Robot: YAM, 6 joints.
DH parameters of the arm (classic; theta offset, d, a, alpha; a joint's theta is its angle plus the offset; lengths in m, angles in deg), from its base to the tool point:
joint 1: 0 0.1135 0.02 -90
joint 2: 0 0 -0.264 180
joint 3: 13.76 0 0.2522 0
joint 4: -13.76 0 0.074 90
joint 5: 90 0 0 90
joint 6: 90 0.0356 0 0
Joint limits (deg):
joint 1: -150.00..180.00
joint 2: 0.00..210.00
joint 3: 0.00..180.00
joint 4: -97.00..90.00
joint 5: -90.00..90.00
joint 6: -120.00..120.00
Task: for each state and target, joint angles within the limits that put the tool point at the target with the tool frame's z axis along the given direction. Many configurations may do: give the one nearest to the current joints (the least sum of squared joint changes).
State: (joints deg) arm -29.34 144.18 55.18 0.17 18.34 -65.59
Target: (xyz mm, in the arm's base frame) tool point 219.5 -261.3 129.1 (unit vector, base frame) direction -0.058 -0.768 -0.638
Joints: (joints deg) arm -46.56 103.46 50.04 2.48 34.76 -65.59
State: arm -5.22 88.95 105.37 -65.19 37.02 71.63
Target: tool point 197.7 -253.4 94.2 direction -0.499 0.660 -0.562
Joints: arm -52.11 134.75 85.83 -96.90 -0.66 71.63
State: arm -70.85 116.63 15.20 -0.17 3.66 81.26
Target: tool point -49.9 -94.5 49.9 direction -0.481 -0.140 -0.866
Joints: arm -110.11 71.64 0.11 0.45 23.79 81.26
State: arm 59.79 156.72 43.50 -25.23 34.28 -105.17
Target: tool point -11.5 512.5 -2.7 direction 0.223 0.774 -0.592
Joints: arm 92.30 150.53 91.34 21.44 14.71 -105.17
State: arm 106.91 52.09 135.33 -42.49 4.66 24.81
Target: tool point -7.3 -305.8 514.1 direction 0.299 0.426 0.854
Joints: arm 86.80 19.00 125.17 -43.54 15.95 24.81
